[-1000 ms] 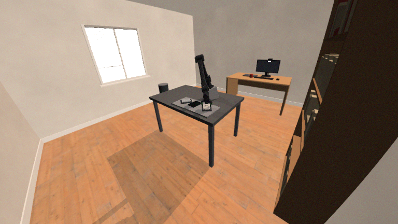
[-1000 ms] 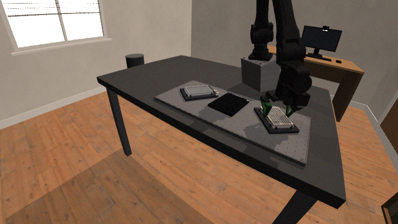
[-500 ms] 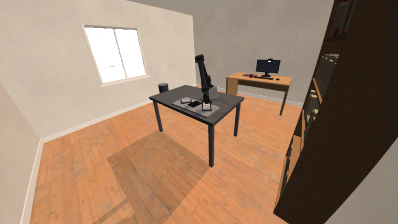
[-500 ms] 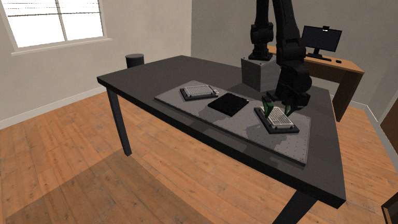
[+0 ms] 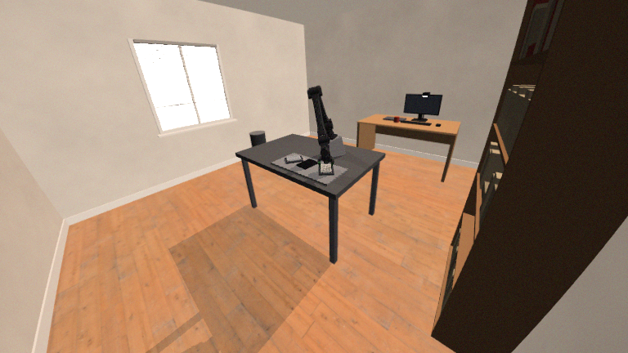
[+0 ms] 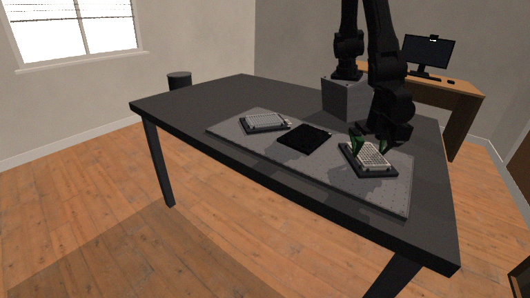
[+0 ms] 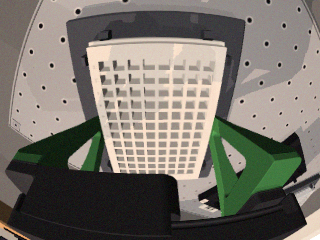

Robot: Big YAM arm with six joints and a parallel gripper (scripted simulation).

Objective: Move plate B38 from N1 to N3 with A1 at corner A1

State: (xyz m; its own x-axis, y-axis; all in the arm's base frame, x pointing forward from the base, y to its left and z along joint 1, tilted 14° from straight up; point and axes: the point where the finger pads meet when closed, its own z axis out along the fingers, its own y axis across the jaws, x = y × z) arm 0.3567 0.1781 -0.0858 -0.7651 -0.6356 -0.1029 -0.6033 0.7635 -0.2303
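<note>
Now: the flat black landing nest 20 cm to the right of my hand and 2 cm below it. From my hand the other things lie so: N1 label (8 cm behind, 6 cm to the right, 2 cm below).
</note>
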